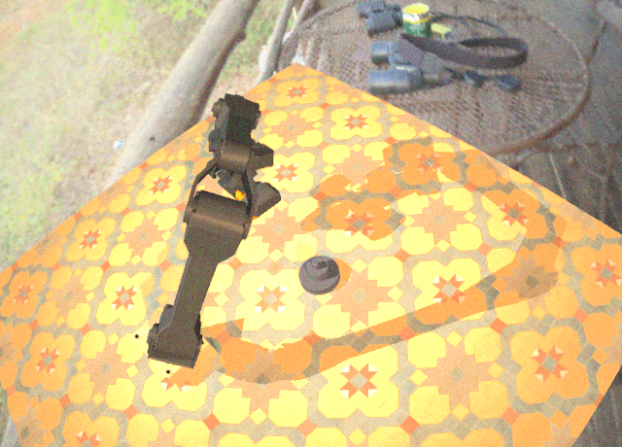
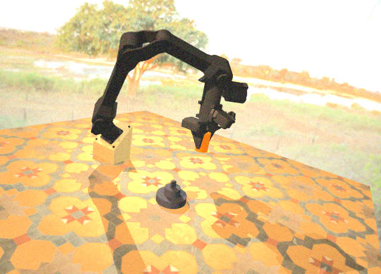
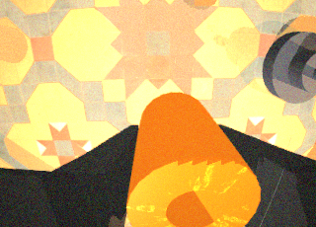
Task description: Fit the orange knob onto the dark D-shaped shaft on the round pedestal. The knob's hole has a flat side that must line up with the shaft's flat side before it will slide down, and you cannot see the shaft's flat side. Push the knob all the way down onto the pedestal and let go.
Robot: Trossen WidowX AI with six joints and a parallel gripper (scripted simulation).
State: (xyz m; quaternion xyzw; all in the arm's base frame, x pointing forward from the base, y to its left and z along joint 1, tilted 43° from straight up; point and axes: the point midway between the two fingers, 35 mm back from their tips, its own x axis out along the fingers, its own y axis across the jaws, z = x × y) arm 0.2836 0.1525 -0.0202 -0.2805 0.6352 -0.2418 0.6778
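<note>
My gripper tip is 16 cm to the left of the round pedestal, 8 cm above it and 3 cm short of it. Also, from my gripper tip: orange knob (2 cm above).
</note>
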